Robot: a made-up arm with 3 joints. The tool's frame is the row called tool.
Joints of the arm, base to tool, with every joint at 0 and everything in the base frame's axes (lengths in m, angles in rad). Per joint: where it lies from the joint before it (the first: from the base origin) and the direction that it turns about. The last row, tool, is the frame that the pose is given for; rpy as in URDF.
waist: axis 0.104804 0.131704 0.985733 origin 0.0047 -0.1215 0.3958
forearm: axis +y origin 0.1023 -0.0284 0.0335
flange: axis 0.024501 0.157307 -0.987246 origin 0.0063 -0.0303 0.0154
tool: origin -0.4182 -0.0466 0.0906 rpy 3.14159 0 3.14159
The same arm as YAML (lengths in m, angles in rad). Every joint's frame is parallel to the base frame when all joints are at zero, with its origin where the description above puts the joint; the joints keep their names.
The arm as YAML. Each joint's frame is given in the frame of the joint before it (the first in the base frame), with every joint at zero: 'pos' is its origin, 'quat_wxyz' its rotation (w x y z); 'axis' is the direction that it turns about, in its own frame. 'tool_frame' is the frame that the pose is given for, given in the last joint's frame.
length_unit: m
angle_unit: rad
joints:
  - joint: waist
    pos: [0.0047, -0.1215, 0.3958]
    quat_wxyz: [1.0, 0.0, 0.0, 0.0]
    axis: [0.104804, 0.131704, 0.985733]
  - joint: forearm
    pos: [0.1023, -0.0284, 0.0335]
    quat_wxyz: [1.0, 0.0, 0.0, 0.0]
    axis: [0.0, 1.0, 0.0]
  - joint: flange
    pos: [0.0063, -0.0303, 0.0154]
    quat_wxyz: [1.0, 0.0, 0.0, 0.0]
    axis: [0.024501, 0.157307, -0.987246]
tool_frame:
  pos: [-0.4182, -0.0466, 0.0906]
  quat_wxyz: [0.0, 0.000001, 1.0, 0.000001]

